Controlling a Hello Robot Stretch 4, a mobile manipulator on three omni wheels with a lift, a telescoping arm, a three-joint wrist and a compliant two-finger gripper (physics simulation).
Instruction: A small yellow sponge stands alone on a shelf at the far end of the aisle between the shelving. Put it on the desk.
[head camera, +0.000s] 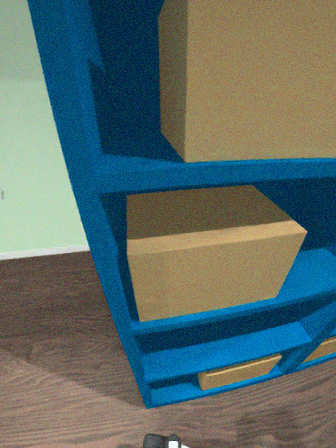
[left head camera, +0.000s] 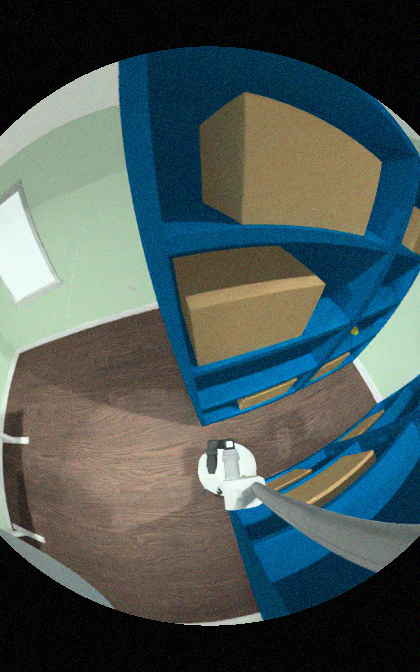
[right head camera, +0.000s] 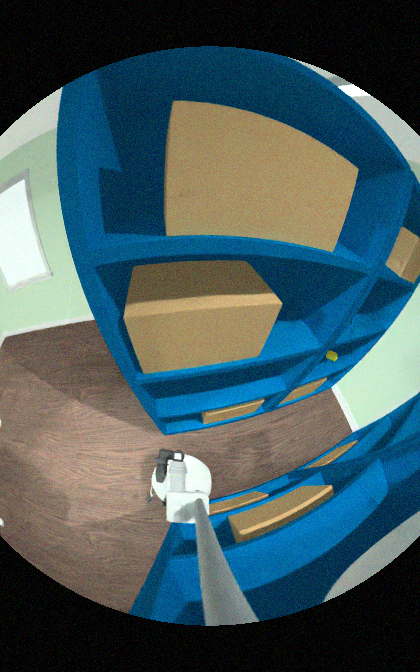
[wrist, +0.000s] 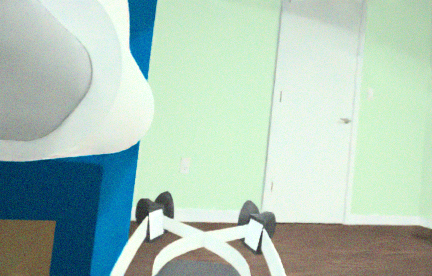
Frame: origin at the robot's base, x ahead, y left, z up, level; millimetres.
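Seen in the pictures: gripper, fingertip midpoint: (wrist: 206, 212).
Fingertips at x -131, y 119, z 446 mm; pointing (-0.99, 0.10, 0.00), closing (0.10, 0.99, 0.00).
Observation:
A point is followed by its place in that frame.
The small yellow sponge (left head camera: 354, 331) (right head camera: 332, 355) sits on a low shelf in the farther bay of the blue shelving (head camera: 215, 172) @(z 1408, x 424, y -60 mm) (left head camera: 280, 234) (right head camera: 225, 245), right of centre in the left and right head camera views. It does not show in the wrist view. My gripper (wrist: 206, 212) @(z 446, x -131, y 119 mm) is open, its two dark fingertips wide apart with nothing between them, and it points away from the sponge towards a green wall and a door. At the left edge of the left head camera view, white feet (left head camera: 30, 535) stand on the floor; the desk top is not clearly visible.
Large cardboard boxes (head camera: 215, 275) @(z 1127, x 453, y -97 mm) (left head camera: 255, 320) (right head camera: 200, 335) fill the near bays. A second blue shelving unit (left head camera: 310, 555) (right head camera: 280, 555) stands at the lower right, across a wood-floored aisle (left head camera: 285, 435) that ends at a green wall. A white door (wrist: 315, 115) @(z 896, x -2063, y 1174 mm) shows in the wrist view.

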